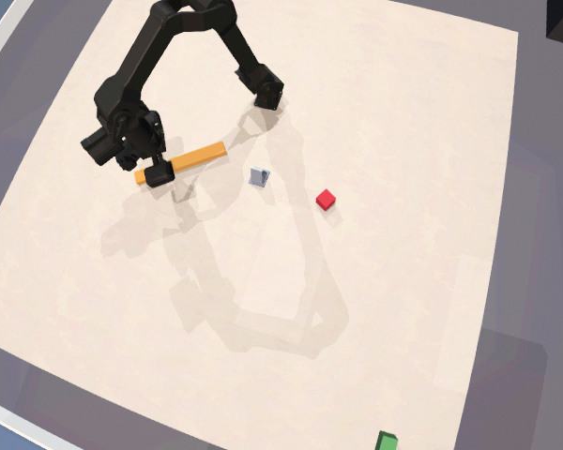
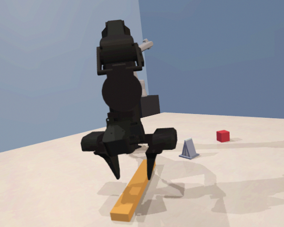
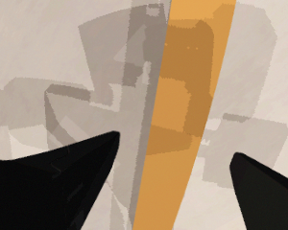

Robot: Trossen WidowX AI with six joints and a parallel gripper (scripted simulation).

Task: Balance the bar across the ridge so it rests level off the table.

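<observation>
The orange bar is 20 mm behind my gripper tip, 20 mm to the left of it and 20 mm below it. Also, from my gripper tip: red cube: 20 mm behind, 410 mm to the left, 20 mm below; green block: 480 mm ahead, 680 mm to the left, 20 mm below.
</observation>
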